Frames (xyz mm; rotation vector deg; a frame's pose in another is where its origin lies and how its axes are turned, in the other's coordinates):
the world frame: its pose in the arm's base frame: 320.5 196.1 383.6 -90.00 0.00 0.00
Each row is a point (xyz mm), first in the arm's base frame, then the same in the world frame.
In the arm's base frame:
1: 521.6 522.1 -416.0
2: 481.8 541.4 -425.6
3: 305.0 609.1 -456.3
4: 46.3 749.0 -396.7
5: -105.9 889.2 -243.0
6: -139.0 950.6 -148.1
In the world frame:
1: 201.1 799.6 326.0
2: 161.3 809.2 345.3
3: -15.5 839.9 413.0
4: -274.2 780.3 552.9
5: -426.4 626.6 693.1
6: -459.5 531.7 754.5

